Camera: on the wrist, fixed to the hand. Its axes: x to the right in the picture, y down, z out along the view.
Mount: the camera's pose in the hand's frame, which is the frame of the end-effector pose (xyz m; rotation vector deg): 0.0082 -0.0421 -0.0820 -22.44 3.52 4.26
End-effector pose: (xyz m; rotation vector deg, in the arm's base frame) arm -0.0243 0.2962 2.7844 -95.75 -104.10 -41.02
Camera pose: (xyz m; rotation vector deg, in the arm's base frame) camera -0.0628 0.2400 2.8471 -110.24 -93.78 -64.96
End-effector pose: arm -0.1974 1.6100 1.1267 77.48 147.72 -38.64
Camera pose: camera -0.2304 1.6328 1.2101 76.90 143.99 -6.03
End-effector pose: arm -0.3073 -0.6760 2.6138 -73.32 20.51 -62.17
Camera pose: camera -0.3833 -0.7268 2.6283 -89.68 39.22 -58.61
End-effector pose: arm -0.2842 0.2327 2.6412 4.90 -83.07 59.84
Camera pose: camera -0.1979 0.2635 2.6540 -16.11 -90.81 45.71
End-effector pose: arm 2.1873 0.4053 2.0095 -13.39 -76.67 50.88
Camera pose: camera 2.2791 0.4100 2.0201 -35.09 -82.82 38.25
